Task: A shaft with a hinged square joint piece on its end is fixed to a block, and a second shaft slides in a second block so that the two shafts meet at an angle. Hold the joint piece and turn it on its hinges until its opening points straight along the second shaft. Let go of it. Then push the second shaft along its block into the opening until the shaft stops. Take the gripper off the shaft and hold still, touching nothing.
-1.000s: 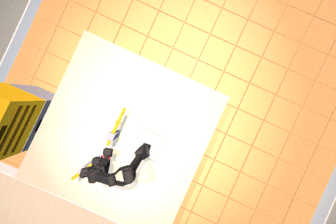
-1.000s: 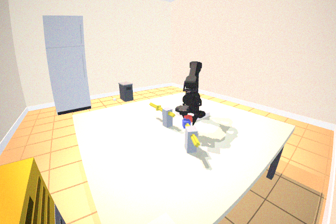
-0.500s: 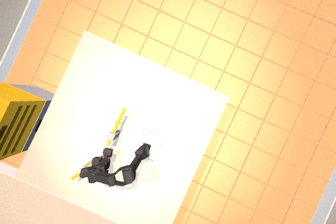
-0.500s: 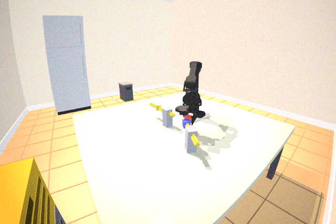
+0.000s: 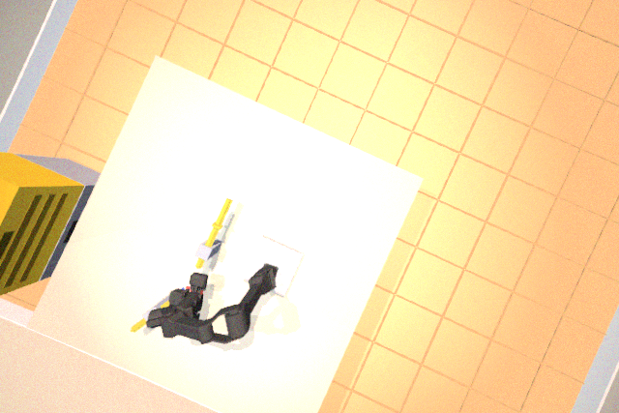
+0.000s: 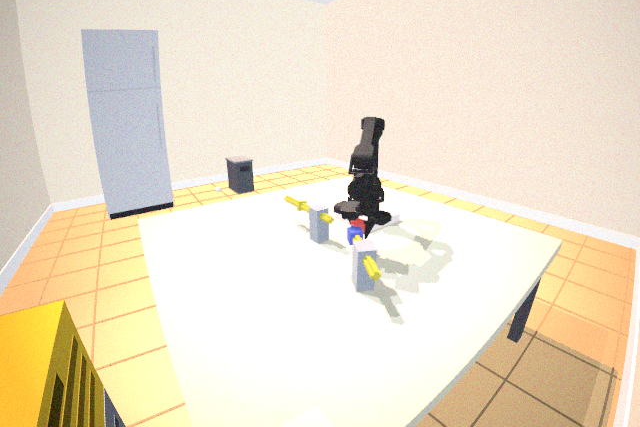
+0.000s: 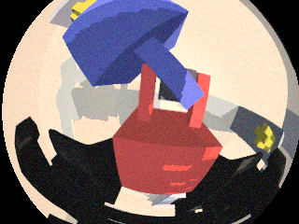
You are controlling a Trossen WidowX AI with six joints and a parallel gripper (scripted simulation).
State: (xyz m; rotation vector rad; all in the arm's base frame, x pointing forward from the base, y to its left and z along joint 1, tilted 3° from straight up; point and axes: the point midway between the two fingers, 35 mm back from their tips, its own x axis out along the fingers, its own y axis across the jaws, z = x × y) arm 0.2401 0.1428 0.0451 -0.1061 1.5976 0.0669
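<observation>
The red square joint piece is 20 mm ahead of my gripper tip and 40 mm above it.
</observation>
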